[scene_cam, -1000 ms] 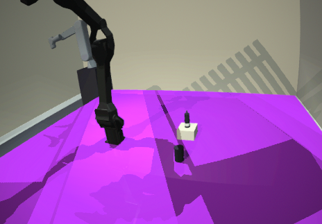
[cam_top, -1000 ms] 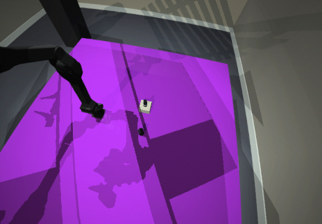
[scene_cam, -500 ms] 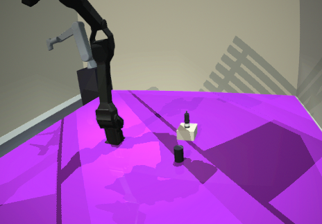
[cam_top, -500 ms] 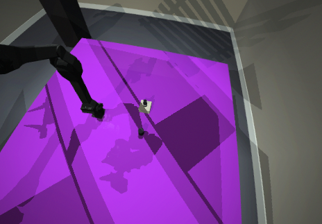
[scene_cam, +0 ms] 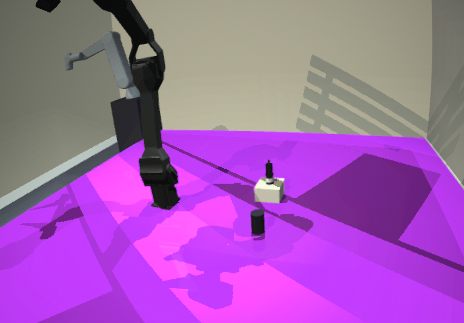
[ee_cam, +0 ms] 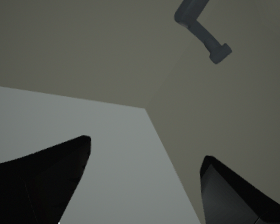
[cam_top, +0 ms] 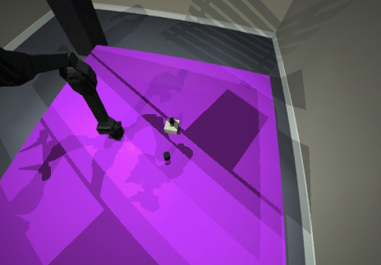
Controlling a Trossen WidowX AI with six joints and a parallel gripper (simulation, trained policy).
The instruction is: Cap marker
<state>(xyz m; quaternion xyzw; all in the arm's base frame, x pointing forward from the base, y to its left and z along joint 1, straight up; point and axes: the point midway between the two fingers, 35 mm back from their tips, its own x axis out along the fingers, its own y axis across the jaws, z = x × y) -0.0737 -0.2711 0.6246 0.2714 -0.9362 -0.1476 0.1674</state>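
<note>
The black cap lies 380 mm ahead of my gripper tip, 220 mm to the left of it and 610 mm below it. From my gripper tip the other things lie so: white holder block: 370 mm ahead, 380 mm to the left, 610 mm below.
</note>
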